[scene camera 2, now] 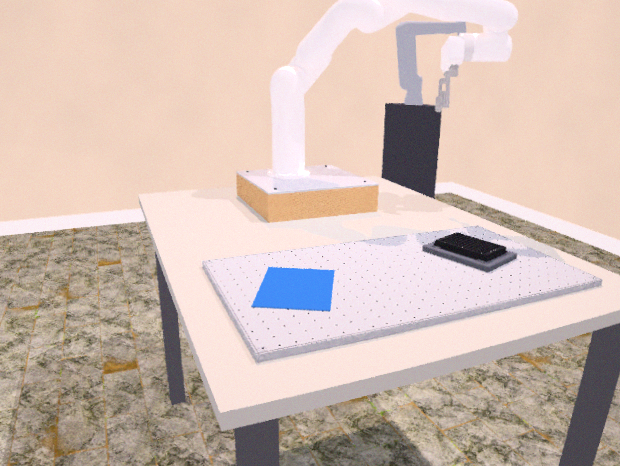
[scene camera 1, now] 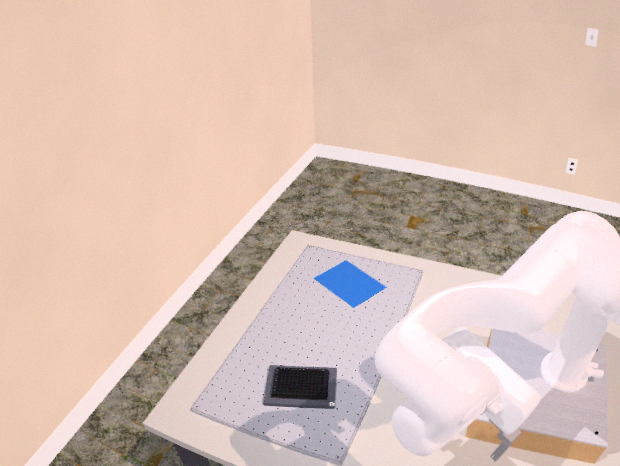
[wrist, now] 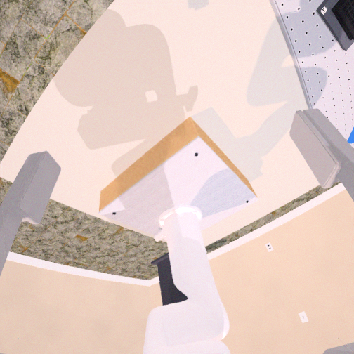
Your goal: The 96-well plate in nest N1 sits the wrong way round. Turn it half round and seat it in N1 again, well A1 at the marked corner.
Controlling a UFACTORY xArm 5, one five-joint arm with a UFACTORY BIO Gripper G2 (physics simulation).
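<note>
The black 96-well plate [scene camera 1: 300,382] [scene camera 2: 470,246] lies level in the dark grey nest N1 [scene camera 1: 299,402] [scene camera 2: 453,257]. A small white mark [scene camera 1: 331,403] [wrist: 324,10] is at one corner of the nest. In the wrist view, part of the plate [wrist: 347,15] and of the nest [wrist: 332,26] shows at the top right edge. Well A1 cannot be made out. My gripper [scene camera 2: 441,107] [wrist: 178,166] is wide open and empty, high above the table and well away from the plate, on the arm base's side. In scene camera 1 the arm hides most of it.
The nest stands on a perforated board [scene camera 1: 290,340] [scene camera 2: 380,295] [wrist: 325,90]. A flat blue rectangle [scene camera 1: 349,284] [scene camera 2: 295,289] lies towards the board's other end. My arm's base stands on a wooden block [scene camera 2: 320,202] [wrist: 150,167]. A black pedestal [scene camera 2: 410,145] with a grey arm stands behind the table.
</note>
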